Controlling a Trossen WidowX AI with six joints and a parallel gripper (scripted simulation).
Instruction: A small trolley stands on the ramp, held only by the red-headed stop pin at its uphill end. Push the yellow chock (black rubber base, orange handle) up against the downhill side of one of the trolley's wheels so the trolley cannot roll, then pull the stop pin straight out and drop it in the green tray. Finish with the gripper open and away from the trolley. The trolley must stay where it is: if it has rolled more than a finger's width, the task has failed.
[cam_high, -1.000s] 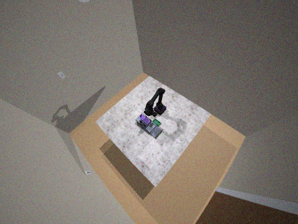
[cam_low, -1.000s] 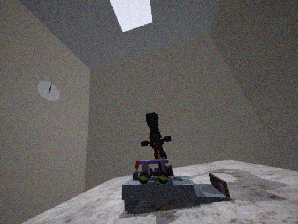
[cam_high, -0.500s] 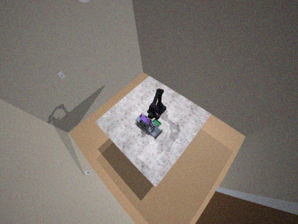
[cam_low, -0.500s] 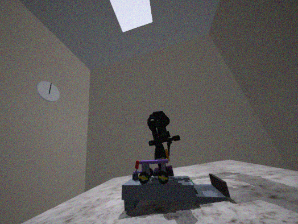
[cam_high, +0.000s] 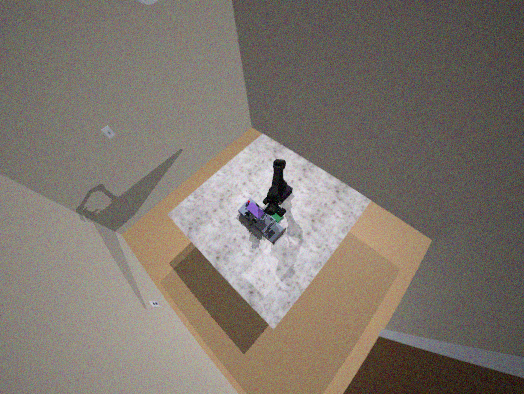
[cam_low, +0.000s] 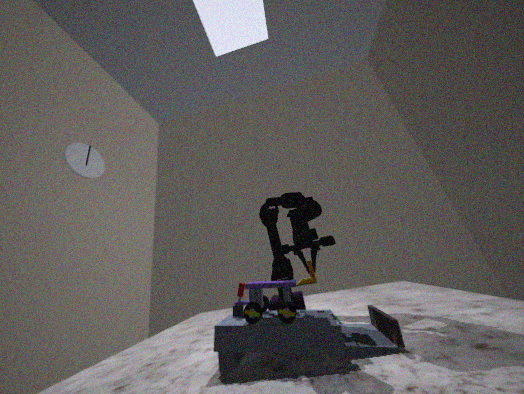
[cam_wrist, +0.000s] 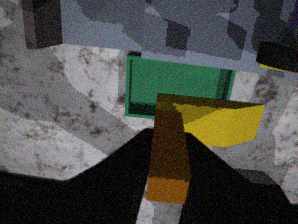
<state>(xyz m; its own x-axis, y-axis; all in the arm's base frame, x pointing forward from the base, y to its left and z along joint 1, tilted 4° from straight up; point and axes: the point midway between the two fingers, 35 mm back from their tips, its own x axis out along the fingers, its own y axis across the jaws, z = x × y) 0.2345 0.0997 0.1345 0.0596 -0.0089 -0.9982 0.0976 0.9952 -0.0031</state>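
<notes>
The red-headed stop pin is 23 cm to the right of my gripper tip, 5 cm ahead of it and 3 cm below it. From my gripper tip the other things lie so: purple trolley: 14 cm to the right, 8 cm ahead, 5 cm below; then yellow chock: 2 cm to the right, 1 cm below; then grey ramp: 13 cm to the right, 11 cm below, 8 cm ahead.
</notes>
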